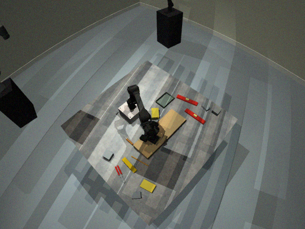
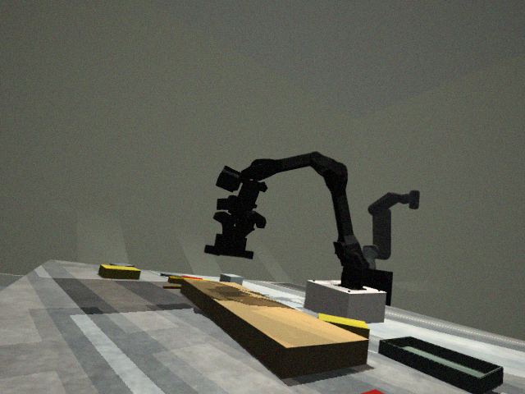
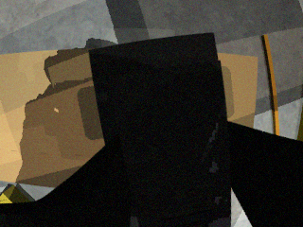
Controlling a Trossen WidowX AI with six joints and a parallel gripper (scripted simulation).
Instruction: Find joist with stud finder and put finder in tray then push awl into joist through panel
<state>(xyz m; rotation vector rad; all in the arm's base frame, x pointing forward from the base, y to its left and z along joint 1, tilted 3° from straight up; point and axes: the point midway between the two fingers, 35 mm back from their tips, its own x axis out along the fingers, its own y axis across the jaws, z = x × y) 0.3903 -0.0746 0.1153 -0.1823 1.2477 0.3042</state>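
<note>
The stud finder is 20 mm behind my gripper tip, 20 mm above it and 10 mm to the right of it. Round my gripper tip: pencil 180 mm to the right, 150 mm below, 50 mm ahead; awl 180 mm behind, 150 mm to the right, 150 mm below; yellow bar 270 mm to the right, 150 mm below, 30 mm ahead.
</note>
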